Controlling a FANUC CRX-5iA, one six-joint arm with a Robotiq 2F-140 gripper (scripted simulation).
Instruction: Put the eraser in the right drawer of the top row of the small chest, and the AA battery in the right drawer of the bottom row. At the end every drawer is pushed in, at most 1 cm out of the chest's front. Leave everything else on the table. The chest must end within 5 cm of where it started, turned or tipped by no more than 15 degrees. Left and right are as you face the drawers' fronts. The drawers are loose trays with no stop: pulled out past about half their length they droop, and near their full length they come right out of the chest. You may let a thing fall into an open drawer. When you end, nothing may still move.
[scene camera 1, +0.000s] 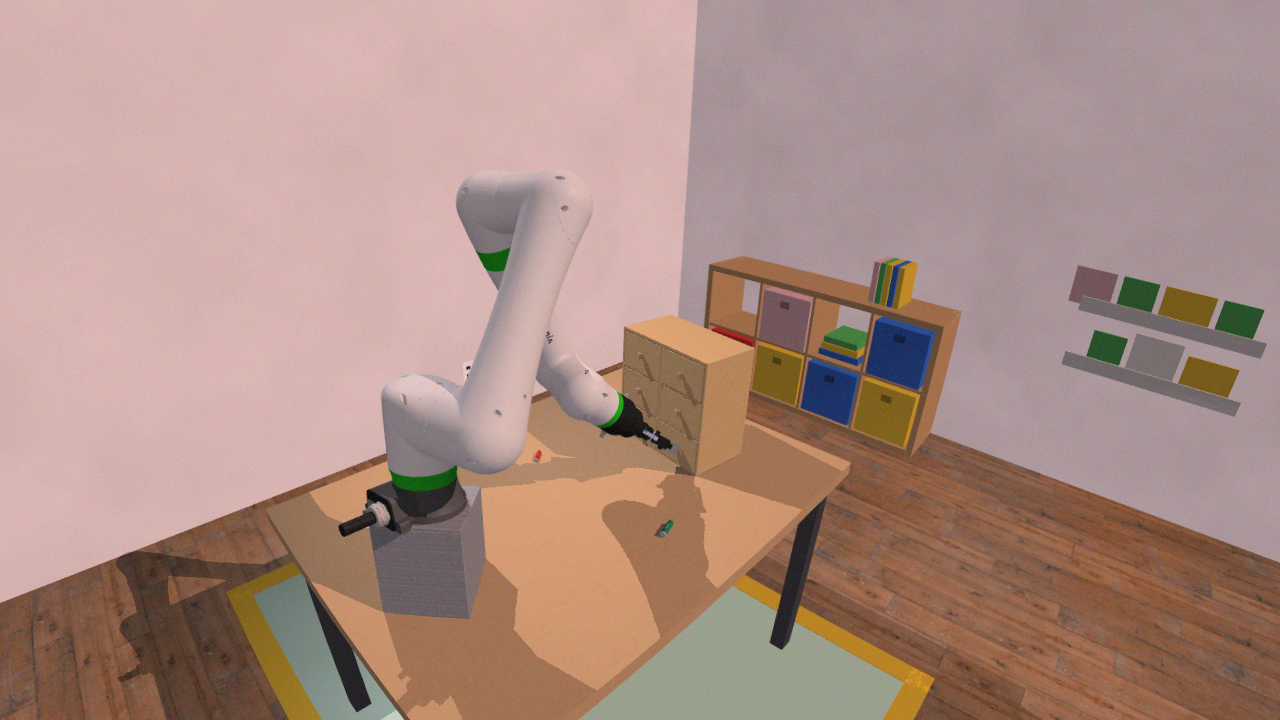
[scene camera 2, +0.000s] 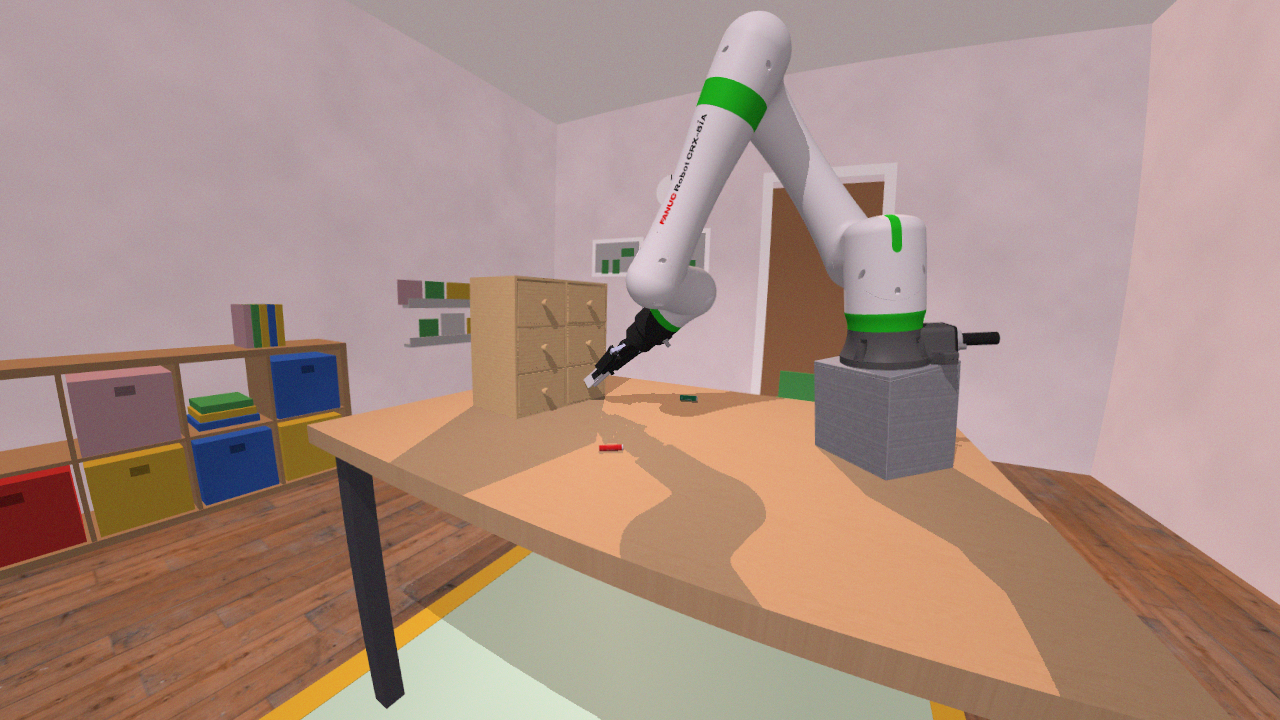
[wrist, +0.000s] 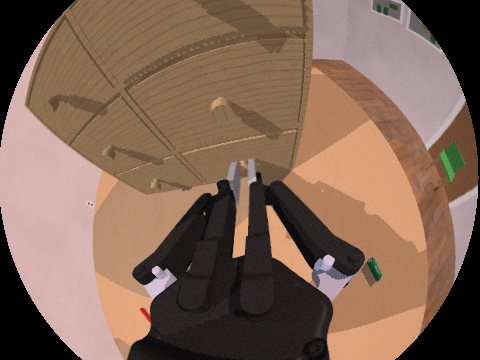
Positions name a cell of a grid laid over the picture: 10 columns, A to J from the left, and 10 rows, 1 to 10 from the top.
Observation:
In view: my gripper (scene camera 2: E6), a drawer (scene camera 1: F6), a wooden chest (scene camera 1: F6), a drawer (wrist: D5), a drawer (wrist: F3) and a drawer (scene camera 1: F5).
The wooden chest also shows in scene camera 2 (scene camera 2: D5). My gripper also shows in scene camera 1 (scene camera 1: F7) and in the wrist view (wrist: F5).

